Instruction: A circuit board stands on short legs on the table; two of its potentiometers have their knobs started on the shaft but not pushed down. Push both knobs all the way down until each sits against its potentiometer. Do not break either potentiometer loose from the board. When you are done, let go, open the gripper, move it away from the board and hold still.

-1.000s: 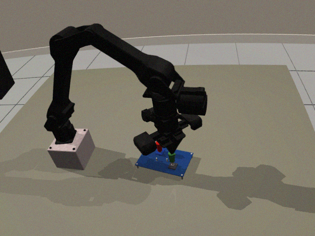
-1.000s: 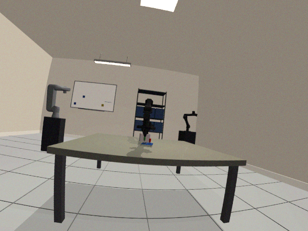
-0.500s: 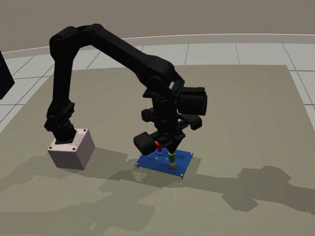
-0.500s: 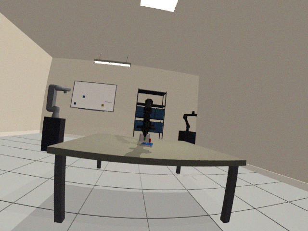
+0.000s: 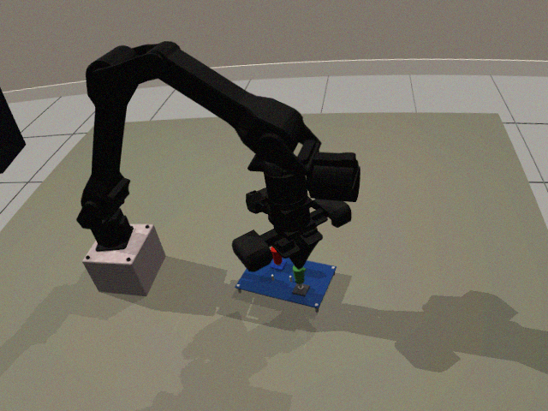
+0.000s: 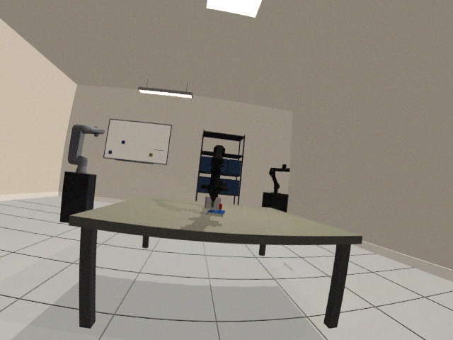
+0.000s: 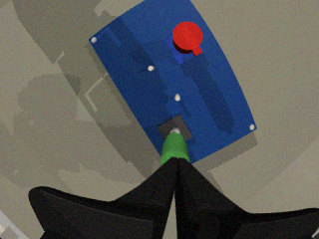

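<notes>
The green knob lies 10 mm below my gripper tip. From my gripper tip the other things lie so: red knob 60 mm to the left, 40 mm behind, 30 mm below.
</notes>
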